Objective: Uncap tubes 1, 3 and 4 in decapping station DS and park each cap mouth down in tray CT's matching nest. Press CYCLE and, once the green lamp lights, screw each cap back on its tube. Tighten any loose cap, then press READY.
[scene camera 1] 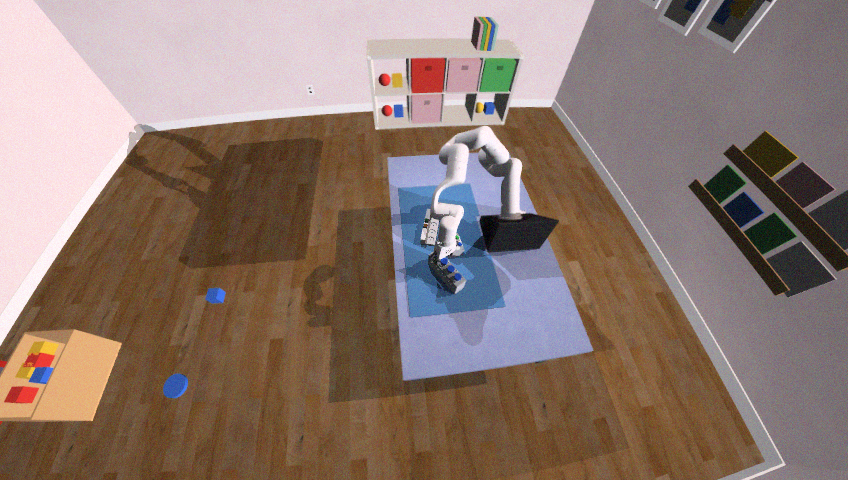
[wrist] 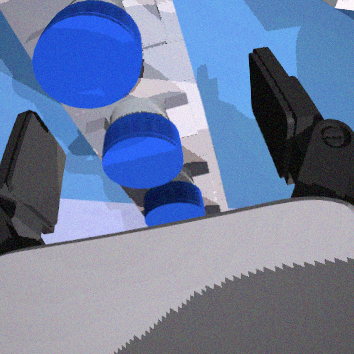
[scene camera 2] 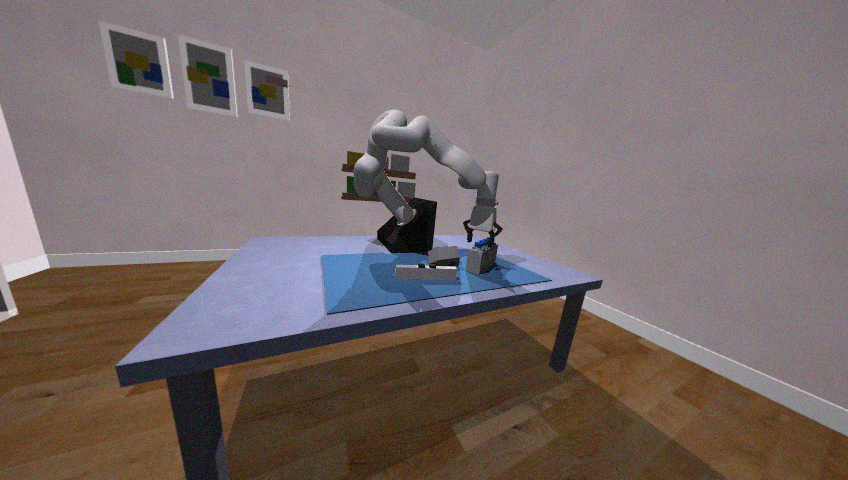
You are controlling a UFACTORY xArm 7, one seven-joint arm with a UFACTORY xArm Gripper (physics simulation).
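Frame: origin at the arm's base, x right, y ahead, z up, level; millimetres.
Where they show: gripper, between the fingertips: (scene camera 1: 442, 258) (wrist: 143, 103) (scene camera 2: 479, 244); arm's base, origin of its link: (scene camera 1: 509, 218) (scene camera 2: 407, 218).
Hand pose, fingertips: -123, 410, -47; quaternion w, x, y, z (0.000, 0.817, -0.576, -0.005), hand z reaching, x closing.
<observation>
Things, the pixels of their top centre, and the offset from my fingertips, as dx, dy, dz. Level surfaces: height alone.
- decapping station, centre of its top: (wrist: 158, 166) (scene camera 2: 484, 244) (scene camera 1: 447, 266) -47, -10, -6
- nearest cap, centre of its top: (wrist: 85, 65) +25, +20, +13
- middle cap, centre of its top: (wrist: 142, 164) -23, +0, +13
- far cap, centre of its top: (wrist: 174, 218) -71, -20, +12
- pale tray with round nests, centre of its top: (scene camera 2: 425, 262) (scene camera 1: 431, 223) +259, -15, -56
- small sloped panel, centre of its top: (scene camera 2: 444, 245) (scene camera 1: 454, 239) +105, -100, -25
- blue mat, height of its surface: dz -109
- lilac table, height of its surface: dz -112
The decapping station (scene camera 1: 457, 286) (scene camera 2: 480, 261) (wrist: 187, 75) is a grey block on the blue mat. Three blue caps show on its tubes: the nearest cap (wrist: 87, 60) is largest in the wrist view, then the middle cap (wrist: 142, 152) and the far cap (wrist: 175, 207), partly cut off by the gripper body. Tube numbers are not readable. My gripper (scene camera 1: 438, 258) (scene camera 2: 480, 237) (wrist: 143, 103) is open and empty, low over the station, with its fingers on either side of the cap row. A pale tray with round nests (scene camera 1: 432, 230) (scene camera 2: 425, 273), apparently CT, lies beside the station.
A small sloped panel (scene camera 1: 460, 246) (scene camera 2: 444, 255) stands between the tray and the arm's black base (scene camera 1: 517, 234) (scene camera 2: 419, 226); its lamp state is unclear. The blue mat (scene camera 1: 422, 297) (scene camera 2: 351, 291) lies on the lilac table (scene camera 1: 505, 344) (scene camera 2: 238, 297).
</observation>
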